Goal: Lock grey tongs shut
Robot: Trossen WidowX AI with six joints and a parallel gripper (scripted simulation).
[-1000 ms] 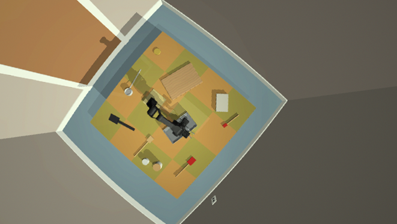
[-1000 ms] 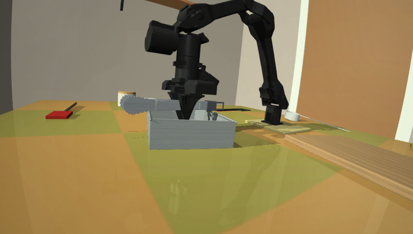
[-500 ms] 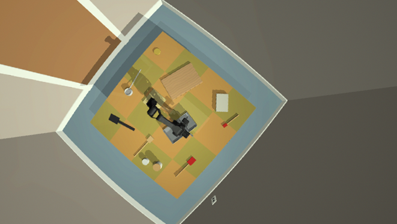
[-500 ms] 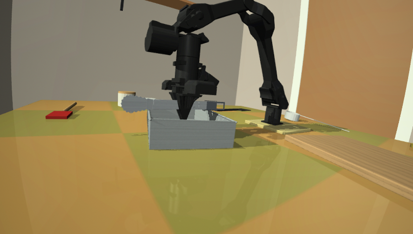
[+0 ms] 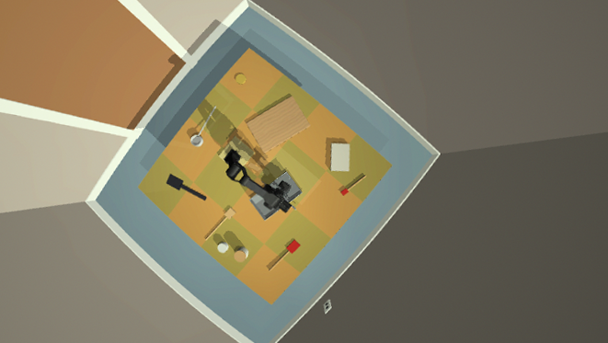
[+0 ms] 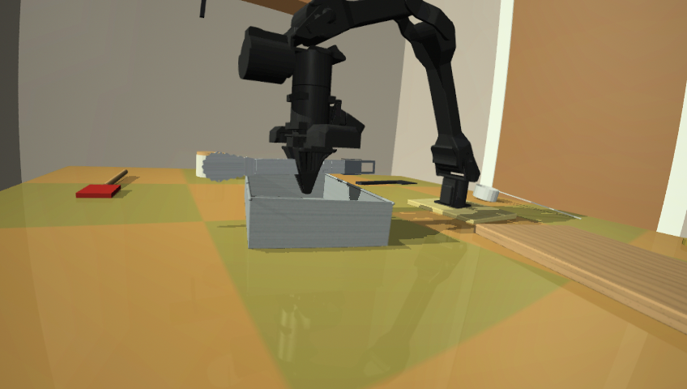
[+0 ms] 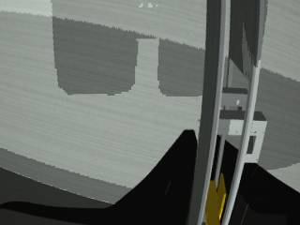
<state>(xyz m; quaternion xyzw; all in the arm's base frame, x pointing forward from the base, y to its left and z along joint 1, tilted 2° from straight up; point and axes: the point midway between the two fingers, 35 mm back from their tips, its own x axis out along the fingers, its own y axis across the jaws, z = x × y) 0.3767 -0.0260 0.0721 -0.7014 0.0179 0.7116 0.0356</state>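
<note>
Right now the thin tong arm is 4 cm above my gripper tip and 3 cm ahead of it. Also, from my gripper tip: grey roasting tin (2 cm to the right, 1 cm below); then yellow lock piece (4 cm above); then red spatula (32 cm to the right, 28 cm ahead, 3 cm below).
</note>
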